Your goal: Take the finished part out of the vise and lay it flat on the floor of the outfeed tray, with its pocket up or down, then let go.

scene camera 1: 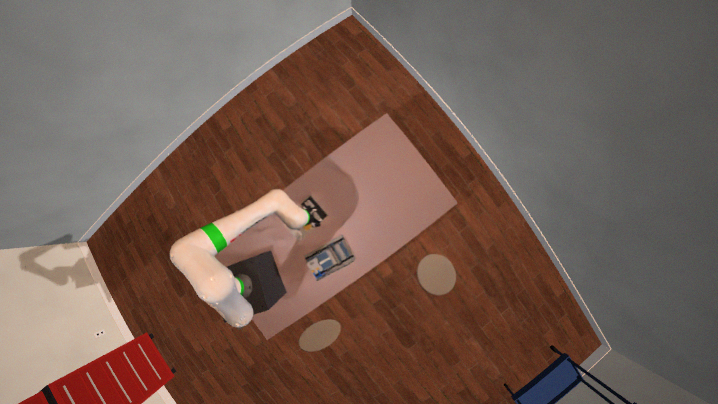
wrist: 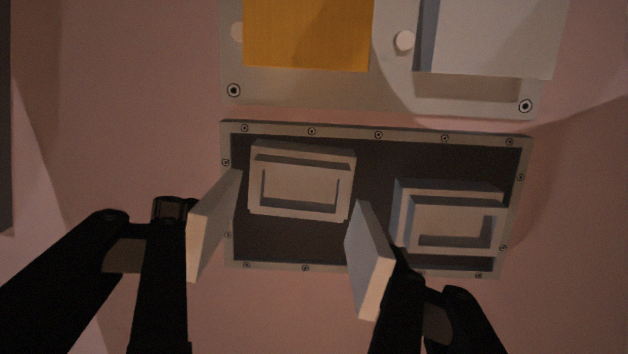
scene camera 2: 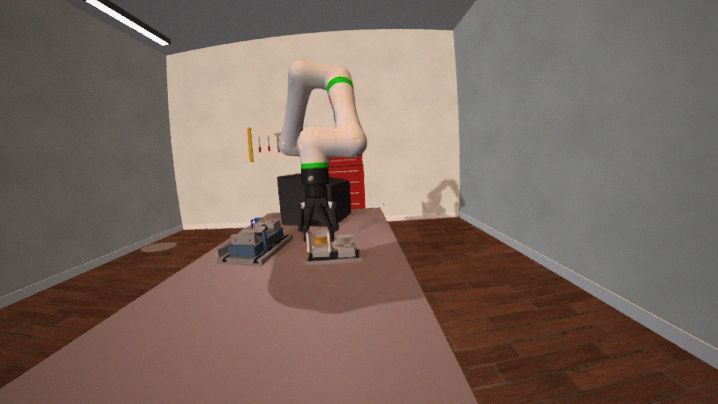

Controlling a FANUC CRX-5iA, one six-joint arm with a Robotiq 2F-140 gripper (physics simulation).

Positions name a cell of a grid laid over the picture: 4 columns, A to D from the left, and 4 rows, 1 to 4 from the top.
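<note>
There's a grey block (wrist: D1) here, and a pale plate (wrist: C1) too. You'd also see a part (wrist: B3), plus another part (wrist: C3). As for the gripper, it's visible in scene camera 2 (scene camera 2: B3), and the wrist view shows the gripper as well (wrist: B3).
</note>
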